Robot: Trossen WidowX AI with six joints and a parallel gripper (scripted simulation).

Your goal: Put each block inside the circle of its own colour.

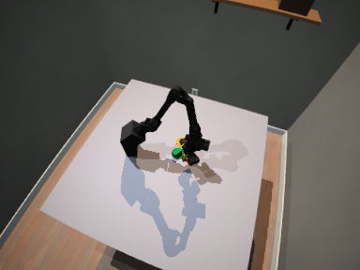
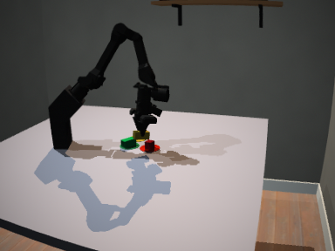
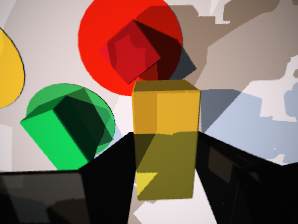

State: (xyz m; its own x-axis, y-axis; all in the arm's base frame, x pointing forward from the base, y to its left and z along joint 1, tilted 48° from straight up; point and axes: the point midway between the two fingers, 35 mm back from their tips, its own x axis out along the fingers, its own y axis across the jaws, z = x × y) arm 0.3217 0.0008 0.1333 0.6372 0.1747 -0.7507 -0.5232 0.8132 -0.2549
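Right now the yellow circle is 13 cm to the left of my hand, 11 cm below it and 10 cm behind it. The rest, counted from my hand: red block (9 cm below, 4 cm to the left, 1 cm ahead); then yellow block (3 cm below); then red circle (11 cm below, 4 cm to the left, 1 cm ahead).
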